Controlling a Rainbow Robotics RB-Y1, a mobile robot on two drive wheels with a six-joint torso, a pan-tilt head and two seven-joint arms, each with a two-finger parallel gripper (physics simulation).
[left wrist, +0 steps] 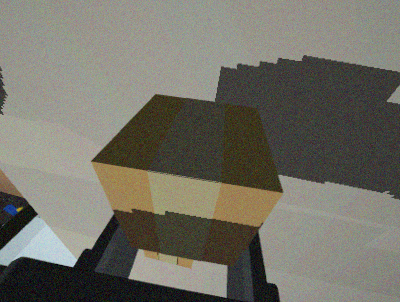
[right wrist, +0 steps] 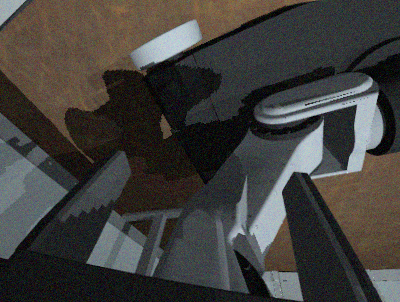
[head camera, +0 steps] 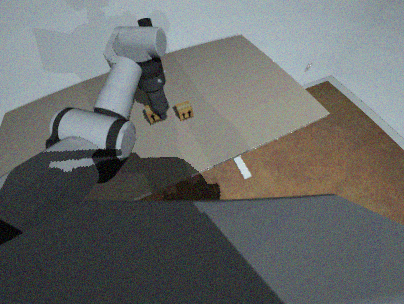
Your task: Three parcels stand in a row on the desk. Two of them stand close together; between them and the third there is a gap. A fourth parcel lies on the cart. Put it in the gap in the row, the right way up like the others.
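Observation:
My left gripper (head camera: pixel 159 116) (left wrist: pixel 187 224) is shut on a brown parcel (head camera: pixel 151 115) (left wrist: pixel 187 187) with a pale tape band. Its arrow marks point up in the head view; its height over the desk (head camera: pixel 240 85) (left wrist: pixel 100 50) is hard to tell. Another parcel (head camera: pixel 184 111), upright with two arrows, stands to the right of the held one in the head view, a short way apart. Part of a parcel (left wrist: pixel 167 258) shows beyond the held one, between the fingers. The remaining parcels of the row do not show clearly in the head view. My right gripper (right wrist: pixel 204 171) is open and empty.
The left arm (head camera: pixel 92 130) covers the left part of the desk in the head view. A dark tray-like thing holding a blue and yellow item (left wrist: pixel 11 209) is at the lower left of the left wrist view. The robot's base (right wrist: pixel 280 45) and a white wheel (right wrist: pixel 167 44) show in the right wrist view.

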